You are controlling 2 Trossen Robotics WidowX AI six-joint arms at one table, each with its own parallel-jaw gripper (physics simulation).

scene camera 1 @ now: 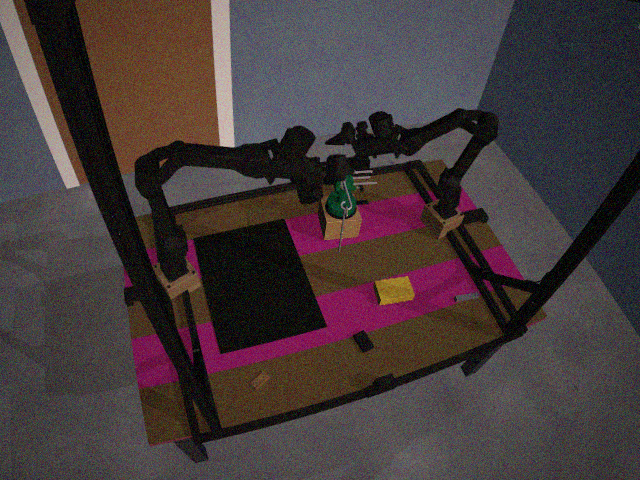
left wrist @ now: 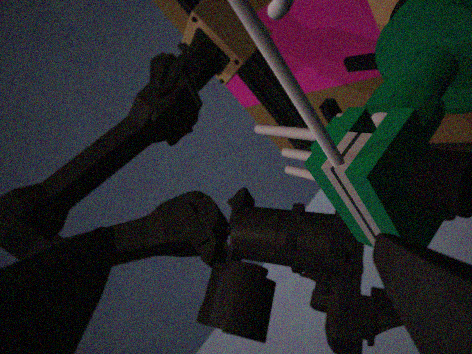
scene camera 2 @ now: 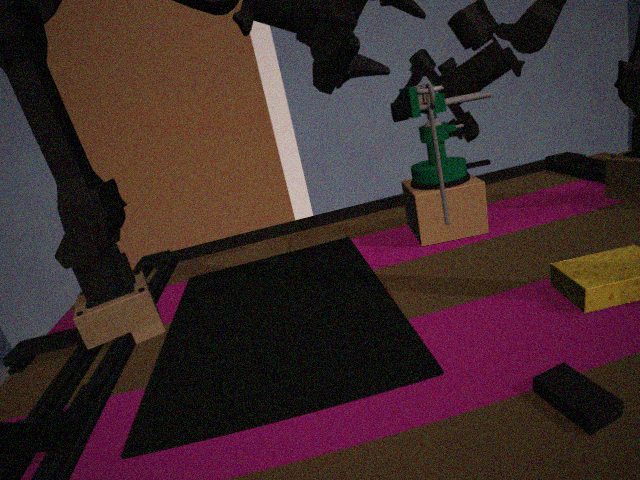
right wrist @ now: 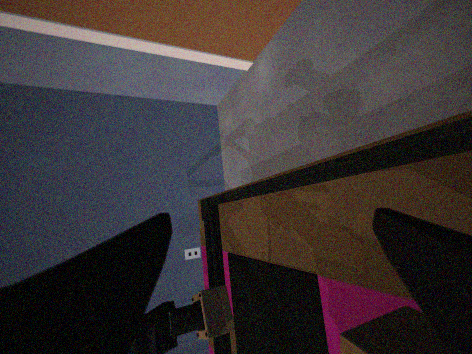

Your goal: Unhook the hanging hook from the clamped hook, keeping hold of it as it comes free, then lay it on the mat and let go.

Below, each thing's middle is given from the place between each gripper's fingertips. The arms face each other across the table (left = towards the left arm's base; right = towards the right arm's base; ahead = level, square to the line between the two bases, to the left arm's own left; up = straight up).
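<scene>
Right gripper: 16 cm past the tan block (scene camera 2: 467, 205), 2 cm to the right of it, 13 cm above it. Relative to my right hand, the black mat (scene camera 2: 284, 336) is 29 cm behind, 32 cm to the left and 17 cm below; the small black block (scene camera 2: 588, 405) is 56 cm behind, 9 cm to the left and 17 cm below. Going by their middles, the small black block is the farthest from my right gripper of the things named here.
Left hand: the tan block is 6 cm ahead of it, 5 cm to the right of it and 25 cm below it. Also relative to my left hand, the black mat is 7 cm behind, 26 cm to the left and 29 cm below, and the small black block is 34 cm behind, 3 cm to the left and 29 cm below. Of the things named here, the small black block is the farthest from my left hand, going by their middles.
</scene>
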